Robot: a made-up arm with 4 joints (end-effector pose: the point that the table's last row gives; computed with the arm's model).
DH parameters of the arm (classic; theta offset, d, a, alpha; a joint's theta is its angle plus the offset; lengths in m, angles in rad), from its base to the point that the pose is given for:
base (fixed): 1.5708 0.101 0 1.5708
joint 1: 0 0.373 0.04 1.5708
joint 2: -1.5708 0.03 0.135 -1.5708
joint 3: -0.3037 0 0.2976 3.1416
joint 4: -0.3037 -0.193 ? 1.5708
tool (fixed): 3.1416 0.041 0 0
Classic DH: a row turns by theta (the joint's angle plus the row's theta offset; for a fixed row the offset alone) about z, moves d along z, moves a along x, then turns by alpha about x.
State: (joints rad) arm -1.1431 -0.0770 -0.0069 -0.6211
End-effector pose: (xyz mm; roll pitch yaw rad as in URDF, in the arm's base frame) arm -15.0 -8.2 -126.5 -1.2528 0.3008 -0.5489
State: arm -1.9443 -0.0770 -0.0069 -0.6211
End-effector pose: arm -15.0 -169.1 -51.4 -1.9214 -0.1523 -0.6017
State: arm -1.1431 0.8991 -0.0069 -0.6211
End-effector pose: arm 291.1 95.3 -353.5 -0.6471 -0.3501 -0.9986
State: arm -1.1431 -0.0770 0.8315 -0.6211
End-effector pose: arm 10.7 176.2 -44.7 -1.5935 0.4336 -1.4409
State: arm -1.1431 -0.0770 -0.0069 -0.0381
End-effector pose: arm -32.8 10.4 -116.5 -1.1442 0.0830 0.0035
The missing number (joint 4, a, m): -0.025
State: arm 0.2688 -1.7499 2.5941 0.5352
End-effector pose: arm 167.8 46.1 271.9 -2.9311 1.3425 -1.1928
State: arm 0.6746 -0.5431 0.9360 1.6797
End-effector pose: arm -55.8 -115.4 255.8 0.9831 -0.8730 -0.1971
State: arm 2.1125 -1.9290 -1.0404 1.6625
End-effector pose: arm 277.1 428.0 61.8 -1.1738 1.2390 0.2267
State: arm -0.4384 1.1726 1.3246 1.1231
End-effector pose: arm 450.9 429.1 185.8 -0.1689 -0.2035 -1.1724
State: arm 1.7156 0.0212 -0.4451 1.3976
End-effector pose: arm -22.0 182.4 371.6 1.5113 0.1338 -1.8451
